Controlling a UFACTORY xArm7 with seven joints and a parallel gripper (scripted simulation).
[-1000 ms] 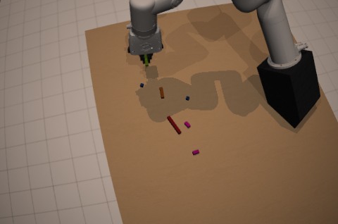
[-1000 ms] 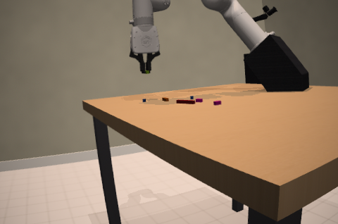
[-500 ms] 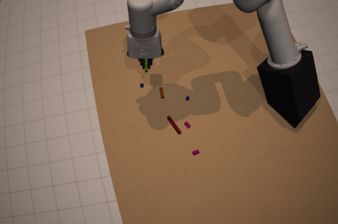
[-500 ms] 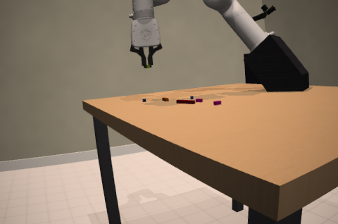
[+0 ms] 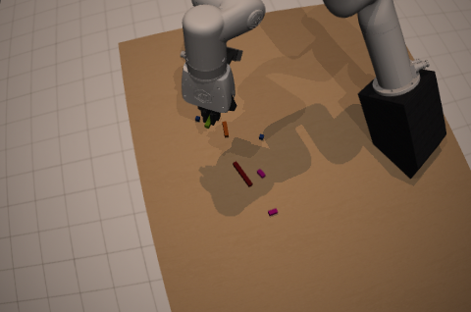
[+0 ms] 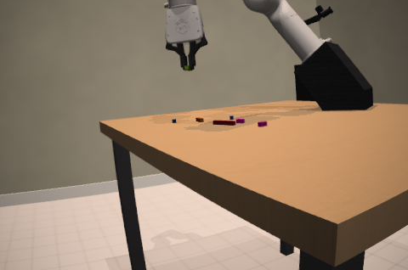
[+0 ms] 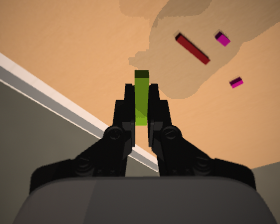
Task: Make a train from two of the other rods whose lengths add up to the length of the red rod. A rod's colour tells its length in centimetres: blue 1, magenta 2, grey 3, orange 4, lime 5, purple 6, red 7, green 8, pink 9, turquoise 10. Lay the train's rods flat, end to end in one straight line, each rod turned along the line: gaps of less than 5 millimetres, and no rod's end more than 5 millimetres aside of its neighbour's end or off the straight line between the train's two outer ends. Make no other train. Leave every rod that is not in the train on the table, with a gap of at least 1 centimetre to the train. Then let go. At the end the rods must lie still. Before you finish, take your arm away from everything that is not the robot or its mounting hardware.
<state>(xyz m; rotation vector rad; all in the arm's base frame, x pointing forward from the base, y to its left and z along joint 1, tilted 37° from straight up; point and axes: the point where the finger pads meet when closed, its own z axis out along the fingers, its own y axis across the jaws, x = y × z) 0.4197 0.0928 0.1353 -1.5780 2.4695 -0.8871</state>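
Right now the red rod is 160 mm below my hand, 80 mm to the left of it and 60 mm behind it. Round my hand: orange rod (160 mm below, 50 mm to the right, 40 mm behind); then lime rod (20 mm below).
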